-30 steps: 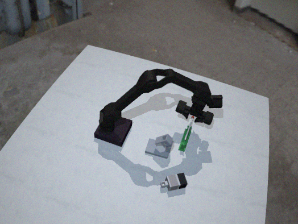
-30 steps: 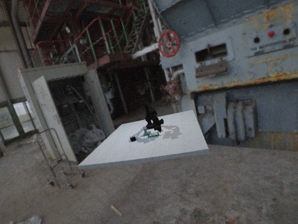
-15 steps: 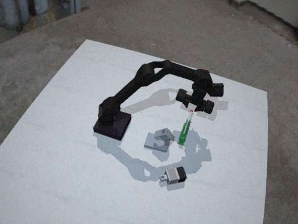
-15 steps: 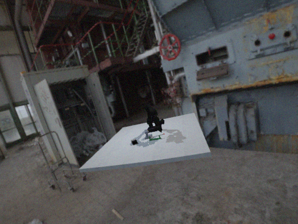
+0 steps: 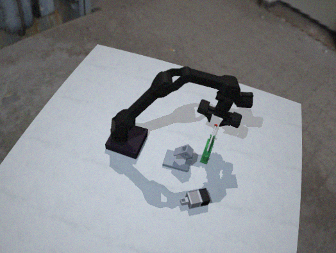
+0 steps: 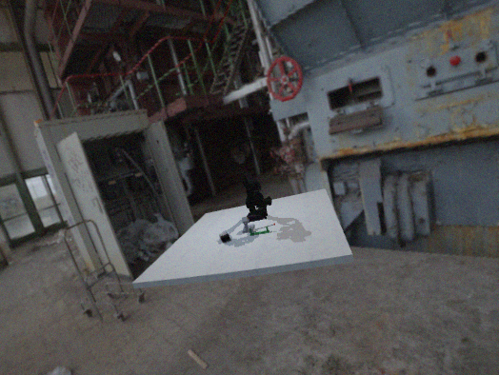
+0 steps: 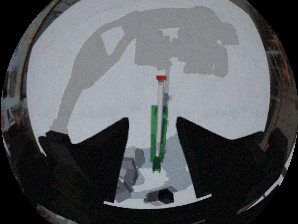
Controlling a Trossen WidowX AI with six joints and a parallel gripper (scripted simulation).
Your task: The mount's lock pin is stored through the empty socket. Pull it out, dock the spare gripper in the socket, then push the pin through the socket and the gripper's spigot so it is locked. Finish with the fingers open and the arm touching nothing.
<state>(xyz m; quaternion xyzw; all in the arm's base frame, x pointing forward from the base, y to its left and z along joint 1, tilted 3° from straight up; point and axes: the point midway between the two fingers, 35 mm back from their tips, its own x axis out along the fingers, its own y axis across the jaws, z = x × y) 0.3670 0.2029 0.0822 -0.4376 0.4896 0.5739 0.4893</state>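
My gripper tip is now 80 mm to the left of the green block, 80 mm above it and 10 mm short of it. Also, from my gripper tip: grey mount: 180 mm to the right, 70 mm behind, 50 mm below; then spare gripper: 340 mm to the right, 80 mm below, 30 mm ahead.
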